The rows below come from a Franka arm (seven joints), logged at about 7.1 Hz.
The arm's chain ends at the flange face. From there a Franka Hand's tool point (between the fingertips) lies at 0.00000 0.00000 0.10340 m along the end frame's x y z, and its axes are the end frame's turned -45 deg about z.
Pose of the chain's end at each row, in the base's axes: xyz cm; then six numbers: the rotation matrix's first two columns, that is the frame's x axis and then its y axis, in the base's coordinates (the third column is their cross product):
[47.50 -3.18 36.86 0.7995 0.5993 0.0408 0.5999 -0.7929 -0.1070]
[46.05 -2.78 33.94 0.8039 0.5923 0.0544 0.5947 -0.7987 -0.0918]
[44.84 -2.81 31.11 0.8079 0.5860 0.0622 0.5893 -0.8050 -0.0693]
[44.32 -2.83 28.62 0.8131 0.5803 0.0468 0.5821 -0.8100 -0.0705]
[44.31 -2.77 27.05 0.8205 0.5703 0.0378 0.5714 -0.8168 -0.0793]
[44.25 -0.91 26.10 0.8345 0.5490 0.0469 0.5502 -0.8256 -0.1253]
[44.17 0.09 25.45 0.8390 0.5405 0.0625 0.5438 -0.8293 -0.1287]
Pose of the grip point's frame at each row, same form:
[47.17 -2.04 26.59 0.1411 0.9844 0.1045 0.9895 -0.1369 -0.0468]
[45.94 -1.68 23.66 0.1479 0.9836 0.1034 0.9890 -0.1459 -0.0264]
[44.94 -1.85 20.81 0.1546 0.9836 0.0930 0.9880 -0.1549 -0.0050]
[44.29 -1.96 18.32 0.1633 0.9831 0.0829 0.9866 -0.1624 -0.0168]
[44.16 -1.87 16.75 0.1761 0.9808 0.0828 0.9842 -0.1743 -0.0293]
[43.94 0.44 15.85 0.2010 0.9720 0.1218 0.9791 -0.1956 -0.0554]
[43.99 1.56 15.22 0.2087 0.9686 0.1352 0.9778 -0.2042 -0.0468]

